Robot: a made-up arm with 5 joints.
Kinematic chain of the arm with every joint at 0, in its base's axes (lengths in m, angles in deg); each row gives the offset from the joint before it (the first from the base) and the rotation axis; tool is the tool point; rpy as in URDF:
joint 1: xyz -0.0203 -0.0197 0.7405 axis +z
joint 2: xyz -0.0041 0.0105 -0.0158 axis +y
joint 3: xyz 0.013 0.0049 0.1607 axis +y
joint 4: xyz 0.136 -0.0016 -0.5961 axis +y
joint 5: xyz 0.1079 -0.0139 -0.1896 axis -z
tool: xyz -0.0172 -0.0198 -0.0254 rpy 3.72 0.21 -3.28
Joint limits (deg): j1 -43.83..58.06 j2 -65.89..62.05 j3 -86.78..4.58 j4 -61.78..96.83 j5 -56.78..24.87
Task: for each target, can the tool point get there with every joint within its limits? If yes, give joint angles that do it. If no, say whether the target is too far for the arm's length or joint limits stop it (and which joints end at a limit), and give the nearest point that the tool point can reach.
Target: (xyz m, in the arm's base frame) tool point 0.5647 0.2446 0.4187
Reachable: yes | joints 26.45 -28.15 -20.13 24.83 -16.28
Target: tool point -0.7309 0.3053 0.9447
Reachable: no: joint limits stop it (at a limit: joint 2, joint 3, joint 4, joint 5) | nearest point -0.4945 0.1972 0.6006 | short by 0.431 m
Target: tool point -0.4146 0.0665 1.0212
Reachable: no: joint limits stop it (at a limit: joint 2, joint 3, joint 4, joint 5) | nearest point -0.5001 0.0852 0.6094 | short by 0.421 m
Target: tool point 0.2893 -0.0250 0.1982
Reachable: yes | joints 3.89 10.26 -36.84 82.35 -40.64
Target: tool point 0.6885 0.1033 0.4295
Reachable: yes | joints 11.88 -0.91 -46.69 23.45 -27.20
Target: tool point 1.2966 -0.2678 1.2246
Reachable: no: too far | nearest point 0.8174 -0.1775 1.0432 | short by 0.520 m
